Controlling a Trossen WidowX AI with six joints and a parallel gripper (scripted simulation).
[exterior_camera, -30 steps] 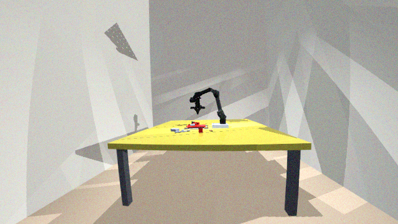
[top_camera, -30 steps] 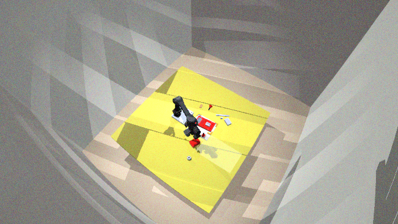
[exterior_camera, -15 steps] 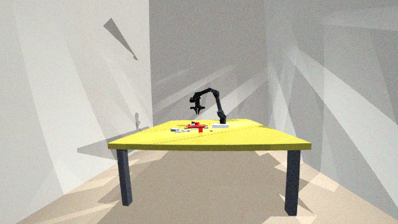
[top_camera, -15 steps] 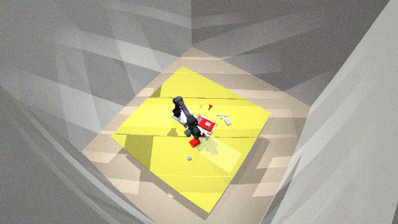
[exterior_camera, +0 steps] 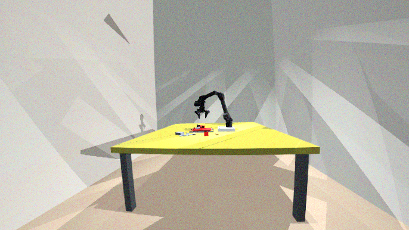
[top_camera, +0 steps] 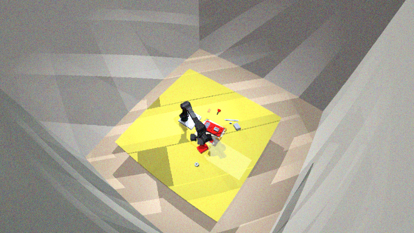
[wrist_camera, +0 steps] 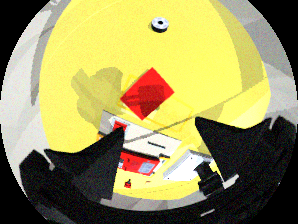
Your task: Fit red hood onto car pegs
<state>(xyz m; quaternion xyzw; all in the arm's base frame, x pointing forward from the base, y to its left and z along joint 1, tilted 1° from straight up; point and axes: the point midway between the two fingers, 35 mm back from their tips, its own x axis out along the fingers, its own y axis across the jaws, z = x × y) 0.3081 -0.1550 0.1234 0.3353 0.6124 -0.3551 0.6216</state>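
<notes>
The red hood is 20 mm ahead of my gripper tip, 10 mm to the right of it and 100 mm below it. Also, from my gripper tip: peach piece (160 mm behind, 400 mm to the left, 110 mm below); white jig (200 mm to the left, 110 mm below).
</notes>
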